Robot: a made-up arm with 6 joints. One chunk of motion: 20 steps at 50 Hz.
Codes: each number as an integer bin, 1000 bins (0 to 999) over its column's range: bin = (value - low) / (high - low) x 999, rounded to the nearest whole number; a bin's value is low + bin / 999 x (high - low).
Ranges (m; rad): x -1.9..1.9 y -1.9..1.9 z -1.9..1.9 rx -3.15..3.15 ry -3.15..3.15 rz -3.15..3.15
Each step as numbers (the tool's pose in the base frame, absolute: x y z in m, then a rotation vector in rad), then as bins.
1 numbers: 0.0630 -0.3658 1.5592 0.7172 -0.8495 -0.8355
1 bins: 516 403 909 613 365 367
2 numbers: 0.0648 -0.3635 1.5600 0.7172 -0.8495 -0.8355
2 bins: 517 404 910 613 365 367
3 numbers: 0.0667 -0.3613 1.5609 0.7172 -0.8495 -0.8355
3 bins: 517 405 910 613 365 367
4 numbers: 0.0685 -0.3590 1.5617 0.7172 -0.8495 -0.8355
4 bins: 518 405 910 613 365 367
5 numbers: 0.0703 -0.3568 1.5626 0.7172 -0.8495 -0.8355
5 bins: 518 406 910 613 365 367
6 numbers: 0.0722 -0.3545 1.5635 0.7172 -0.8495 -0.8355
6 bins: 518 406 911 613 365 367
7 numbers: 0.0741 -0.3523 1.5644 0.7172 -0.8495 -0.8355
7 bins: 519 407 911 613 365 367
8 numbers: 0.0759 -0.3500 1.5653 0.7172 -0.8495 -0.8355
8 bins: 519 407 911 613 365 367
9 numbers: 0.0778 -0.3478 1.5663 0.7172 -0.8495 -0.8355
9 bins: 520 408 911 613 365 367
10 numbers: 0.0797 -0.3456 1.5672 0.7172 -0.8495 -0.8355
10 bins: 520 409 912 613 365 367
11 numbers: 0.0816 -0.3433 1.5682 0.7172 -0.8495 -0.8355
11 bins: 521 409 912 613 365 367
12 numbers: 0.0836 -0.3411 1.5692 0.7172 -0.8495 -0.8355
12 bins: 521 410 912 613 365 367
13 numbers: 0.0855 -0.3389 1.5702 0.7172 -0.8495 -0.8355
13 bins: 522 410 912 613 365 367
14 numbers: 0.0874 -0.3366 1.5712 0.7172 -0.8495 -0.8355
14 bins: 522 411 913 613 365 367
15 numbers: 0.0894 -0.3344 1.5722 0.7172 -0.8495 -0.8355
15 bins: 523 412 913 613 365 367
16 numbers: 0.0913 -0.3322 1.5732 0.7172 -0.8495 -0.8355
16 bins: 524 412 913 613 365 367
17 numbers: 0.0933 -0.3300 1.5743 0.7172 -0.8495 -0.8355
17 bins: 524 413 913 613 365 367
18 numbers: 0.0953 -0.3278 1.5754 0.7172 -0.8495 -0.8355
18 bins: 525 413 914 613 365 367
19 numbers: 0.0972 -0.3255 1.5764 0.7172 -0.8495 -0.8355
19 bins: 525 414 914 613 365 367
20 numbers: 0.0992 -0.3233 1.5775 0.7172 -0.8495 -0.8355
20 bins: 526 415 914 613 365 367
